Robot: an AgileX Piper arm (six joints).
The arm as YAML. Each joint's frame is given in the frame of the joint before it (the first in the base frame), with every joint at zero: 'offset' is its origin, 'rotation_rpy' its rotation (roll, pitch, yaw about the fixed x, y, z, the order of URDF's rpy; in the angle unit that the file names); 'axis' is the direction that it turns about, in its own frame. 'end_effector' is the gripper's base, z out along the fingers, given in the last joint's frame.
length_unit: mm
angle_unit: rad
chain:
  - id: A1
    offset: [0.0, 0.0, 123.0]
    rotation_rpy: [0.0, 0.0, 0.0]
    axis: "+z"
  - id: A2
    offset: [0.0, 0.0, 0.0]
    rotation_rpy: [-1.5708, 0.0, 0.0]
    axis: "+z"
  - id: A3
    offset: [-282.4, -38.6, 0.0]
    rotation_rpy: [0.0, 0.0, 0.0]
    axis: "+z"
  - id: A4
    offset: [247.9, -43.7, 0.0]
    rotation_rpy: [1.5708, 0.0, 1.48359]
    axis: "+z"
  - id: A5
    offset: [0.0, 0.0, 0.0]
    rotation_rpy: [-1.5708, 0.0, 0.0]
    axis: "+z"
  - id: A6
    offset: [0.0, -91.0, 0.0]
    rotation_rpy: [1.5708, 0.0, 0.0]
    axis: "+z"
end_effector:
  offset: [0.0, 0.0, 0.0]
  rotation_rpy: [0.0, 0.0, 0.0]
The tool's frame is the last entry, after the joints.
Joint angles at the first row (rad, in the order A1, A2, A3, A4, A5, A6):
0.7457, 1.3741, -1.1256, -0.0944, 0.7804, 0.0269
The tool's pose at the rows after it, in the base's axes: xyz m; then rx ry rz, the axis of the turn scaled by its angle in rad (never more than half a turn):
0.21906 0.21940 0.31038 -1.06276 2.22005 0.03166
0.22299 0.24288 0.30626 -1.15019 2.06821 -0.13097
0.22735 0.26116 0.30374 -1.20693 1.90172 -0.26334
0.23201 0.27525 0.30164 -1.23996 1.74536 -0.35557
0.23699 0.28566 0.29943 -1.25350 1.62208 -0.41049
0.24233 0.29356 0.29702 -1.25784 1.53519 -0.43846
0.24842 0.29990 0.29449 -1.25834 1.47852 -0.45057
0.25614 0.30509 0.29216 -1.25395 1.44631 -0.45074
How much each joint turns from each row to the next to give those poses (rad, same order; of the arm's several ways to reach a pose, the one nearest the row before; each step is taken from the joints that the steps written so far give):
0.1073, 0.0808, -0.0479, -0.2428, -0.0214, 0.1050
0.0780, 0.0665, -0.0302, -0.2524, -0.0251, 0.1050
0.0502, 0.0522, -0.0151, -0.2473, -0.0297, 0.1033
0.0272, 0.0412, -0.0043, -0.2281, -0.0332, 0.1046
0.0100, 0.0337, -0.0013, -0.1922, -0.0287, 0.1024
-0.0004, 0.0294, -0.0046, -0.1469, -0.0229, 0.0875
-0.0069, 0.0282, -0.0110, -0.1046, -0.0192, 0.0671
-0.0132, 0.0289, -0.0193, -0.0701, -0.0201, 0.0503

